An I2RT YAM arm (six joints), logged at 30 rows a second.
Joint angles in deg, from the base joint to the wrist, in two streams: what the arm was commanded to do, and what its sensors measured. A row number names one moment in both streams.
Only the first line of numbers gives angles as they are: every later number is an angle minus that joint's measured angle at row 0.
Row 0, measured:
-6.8, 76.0, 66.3, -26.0, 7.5, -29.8
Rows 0 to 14, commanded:
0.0, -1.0, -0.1, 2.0, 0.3, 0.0
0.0, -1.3, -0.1, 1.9, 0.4, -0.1
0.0, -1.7, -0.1, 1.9, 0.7, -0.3
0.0, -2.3, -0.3, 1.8, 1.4, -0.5
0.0, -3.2, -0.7, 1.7, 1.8, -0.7
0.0, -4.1, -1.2, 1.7, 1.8, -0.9
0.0, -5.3, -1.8, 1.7, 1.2, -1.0
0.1, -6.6, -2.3, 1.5, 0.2, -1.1
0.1, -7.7, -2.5, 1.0, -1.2, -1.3
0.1, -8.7, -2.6, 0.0, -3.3, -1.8
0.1, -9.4, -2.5, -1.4, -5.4, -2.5
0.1, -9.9, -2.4, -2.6, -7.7, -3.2
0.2, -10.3, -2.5, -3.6, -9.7, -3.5
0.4, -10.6, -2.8, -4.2, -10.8, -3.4
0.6, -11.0, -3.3, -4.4, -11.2, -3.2
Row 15, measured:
0.3, -10.3, -2.6, -1.8, -5.7, -2.3
